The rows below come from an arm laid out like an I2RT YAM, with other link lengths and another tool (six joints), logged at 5 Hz.
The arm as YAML. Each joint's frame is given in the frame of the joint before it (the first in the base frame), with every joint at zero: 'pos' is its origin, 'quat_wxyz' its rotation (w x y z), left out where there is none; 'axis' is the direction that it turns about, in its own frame. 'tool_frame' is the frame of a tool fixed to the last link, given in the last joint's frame.
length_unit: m
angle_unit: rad
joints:
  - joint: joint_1
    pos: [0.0, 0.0, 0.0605]
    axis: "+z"
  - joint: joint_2
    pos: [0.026, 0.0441, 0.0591]
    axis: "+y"
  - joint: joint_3
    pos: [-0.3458, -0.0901, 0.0]
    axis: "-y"
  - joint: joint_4
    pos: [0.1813, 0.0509, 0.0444]
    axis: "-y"
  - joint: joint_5
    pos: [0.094, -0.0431, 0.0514]
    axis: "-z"
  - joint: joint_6
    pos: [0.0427, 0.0, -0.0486]
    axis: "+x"
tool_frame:
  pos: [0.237, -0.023, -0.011]
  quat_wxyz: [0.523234, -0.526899, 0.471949, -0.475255]
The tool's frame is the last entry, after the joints.
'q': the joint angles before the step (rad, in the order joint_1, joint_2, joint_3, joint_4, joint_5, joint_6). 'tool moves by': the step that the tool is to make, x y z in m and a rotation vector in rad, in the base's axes. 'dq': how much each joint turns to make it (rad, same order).
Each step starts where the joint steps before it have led.
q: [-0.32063 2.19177 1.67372 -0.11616 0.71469 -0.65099]
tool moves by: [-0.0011 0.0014 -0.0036 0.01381 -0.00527 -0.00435]
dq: [0.00002 -0.00029 0.00043 -0.01254 -0.00531 0.01910]
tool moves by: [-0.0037 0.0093 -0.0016 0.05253 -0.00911 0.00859]
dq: [-0.00009 -0.02520 0.01880 -0.08174 -0.03937 0.04685]
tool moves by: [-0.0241 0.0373 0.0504 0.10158 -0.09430 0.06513]
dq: [0.00002 -0.19619 -0.03509 -0.14356 -0.12970 0.07020]
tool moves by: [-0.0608 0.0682 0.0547 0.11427 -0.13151 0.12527]
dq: [-0.00035 -0.33797 -0.19250 -0.07873 -0.18994 0.05152]
